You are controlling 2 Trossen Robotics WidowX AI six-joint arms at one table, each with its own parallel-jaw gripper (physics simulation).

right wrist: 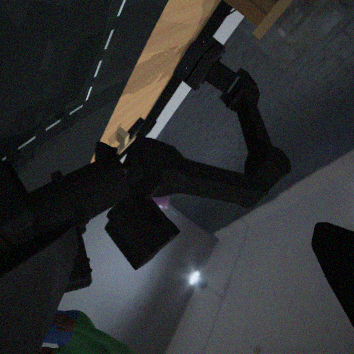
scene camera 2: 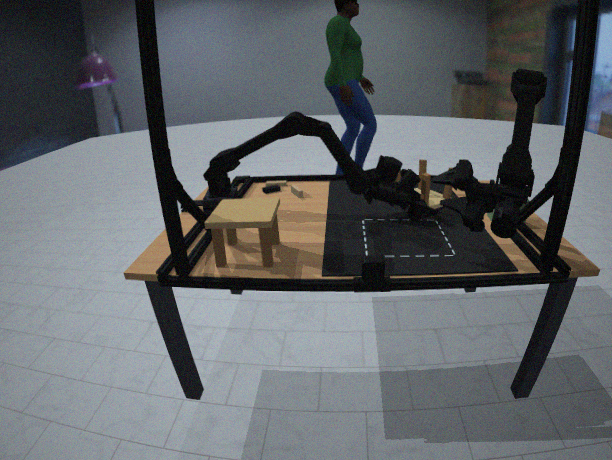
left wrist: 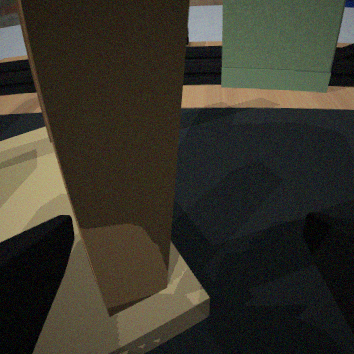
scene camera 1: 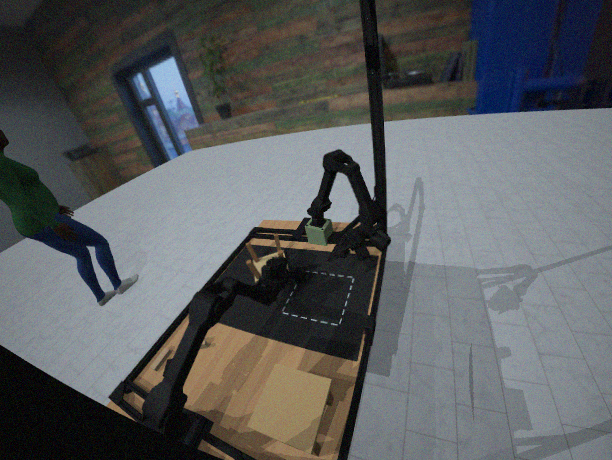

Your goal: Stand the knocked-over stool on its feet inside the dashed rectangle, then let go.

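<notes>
The small wooden stool (scene camera 1: 260,263) (scene camera 2: 426,187) lies upside down on the black mat (scene camera 1: 313,339) (scene camera 2: 347,246), its legs pointing up, just outside the far left corner of the dashed rectangle (scene camera 1: 311,318) (scene camera 2: 418,256). My left gripper (scene camera 1: 277,275) (scene camera 2: 415,204) (left wrist: 191,225) is open right at the stool. In the left wrist view one brown leg (left wrist: 112,140) stands between its spread fingers, closer to the left one, and they do not touch it. My right gripper (scene camera 1: 342,250) (scene camera 2: 444,189) is open and empty, low over the mat beside the stool.
A larger stool (scene camera 1: 290,402) (scene camera 2: 242,212) stands upright on the bare wood end of the table. The right arm's green base block (scene camera 1: 318,230) (left wrist: 277,46) sits behind the mat. A black post (scene camera 1: 374,114) (scene camera 2: 155,137) rises at the table edge. A person (scene camera 2: 345,59) walks behind.
</notes>
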